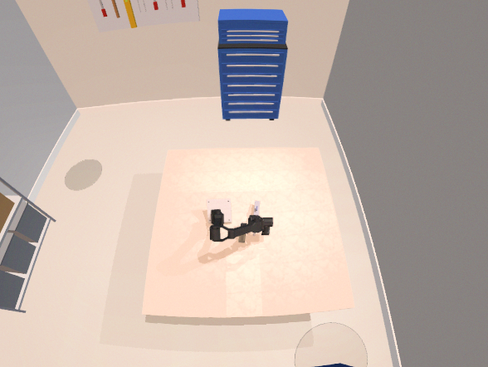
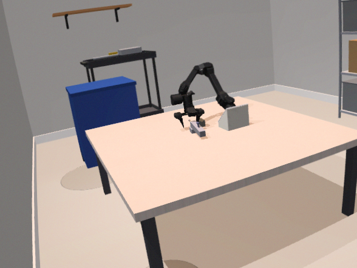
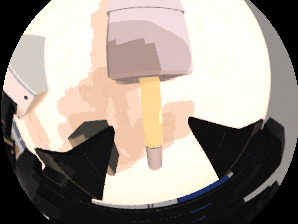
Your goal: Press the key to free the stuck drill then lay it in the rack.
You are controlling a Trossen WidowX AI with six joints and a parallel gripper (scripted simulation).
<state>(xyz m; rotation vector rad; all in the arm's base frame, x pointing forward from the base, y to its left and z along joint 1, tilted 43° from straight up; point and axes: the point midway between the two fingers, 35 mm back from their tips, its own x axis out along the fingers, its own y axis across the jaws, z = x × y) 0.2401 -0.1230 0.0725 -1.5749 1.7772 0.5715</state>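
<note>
My gripper tip is now 40 mm to the right of the yellow drill and 30 mm below it. Round my gripper tip: dark key (160 mm to the left, 30 mm ahead, 30 mm above).
</note>
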